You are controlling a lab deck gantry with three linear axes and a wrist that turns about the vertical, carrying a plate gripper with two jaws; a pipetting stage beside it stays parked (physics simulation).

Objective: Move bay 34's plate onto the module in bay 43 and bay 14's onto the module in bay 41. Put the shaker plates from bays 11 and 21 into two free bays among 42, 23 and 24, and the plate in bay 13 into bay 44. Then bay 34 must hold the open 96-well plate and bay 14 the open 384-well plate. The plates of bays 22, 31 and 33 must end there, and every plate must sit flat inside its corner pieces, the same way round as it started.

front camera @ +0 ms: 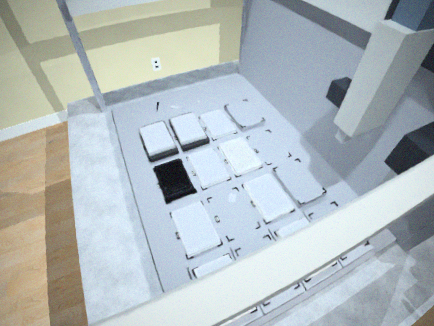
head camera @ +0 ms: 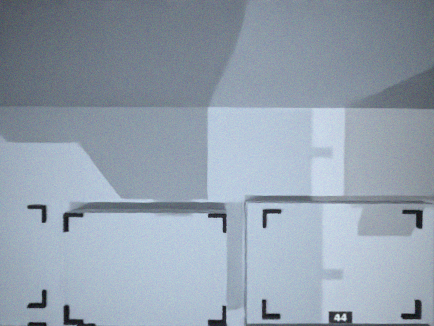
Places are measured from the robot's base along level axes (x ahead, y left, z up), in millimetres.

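Pixels of known places: robot's base, origin of its link: (front camera: 141, 135).
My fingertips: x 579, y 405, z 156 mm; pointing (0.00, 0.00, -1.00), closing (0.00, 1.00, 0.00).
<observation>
Ahead of a thing's pixels: the offset from my fingertips to its top centre. "pt": to the spot under its first point.
Bay 11's plate @[dx -515, dy -363, dz -120 mm] (front camera: 157, 138) and bay 21's @[dx -515, dy -257, dz -120 mm] (front camera: 188, 126) have white tops and dark lower sides. Bay 12's plate @[dx -351, dy -362, dz -142 mm] (front camera: 174, 180) is black. White plates fill bay 13 @[pt dx -179, dy -361, dz -142 mm] (front camera: 196, 228), bay 22 @[pt dx -345, dy -253, dz -142 mm] (front camera: 209, 166), bay 31 @[pt dx -502, dy -150, dz -142 mm] (front camera: 218, 124), bay 32 @[pt dx -342, dy -151, dz -143 mm] (front camera: 240, 156) and bay 33 @[pt dx -182, dy -148, dz -142 mm] (front camera: 269, 196). Bay 14's plate @[dx -23, dy -362, dz -127 mm] (front camera: 212, 268) and bay 34's @[dx -23, dy -148, dz -127 mm] (front camera: 292, 228) are partly hidden by the front beam. The modules in bay 41 @[dx -516, dy -41, dz -134 mm] (front camera: 245, 114) and bay 43 @[pt dx -178, dy -47, dz -137 mm] (front camera: 300, 183) (head camera: 145, 265) are bare. Bay 44 @[pt dx -62, dy -38, dz -142 mm] (head camera: 295, 260) holds no plate. The gripper jaws do not show in either view.
A pale vertical column (front camera: 377, 80) hangs at the right, with a dark block (front camera: 340, 91) beside it and another dark block (front camera: 412, 150) further right. A white beam (front camera: 260, 240) crosses the front. A grey upright post (front camera: 82, 52) stands at the back left corner.
</observation>
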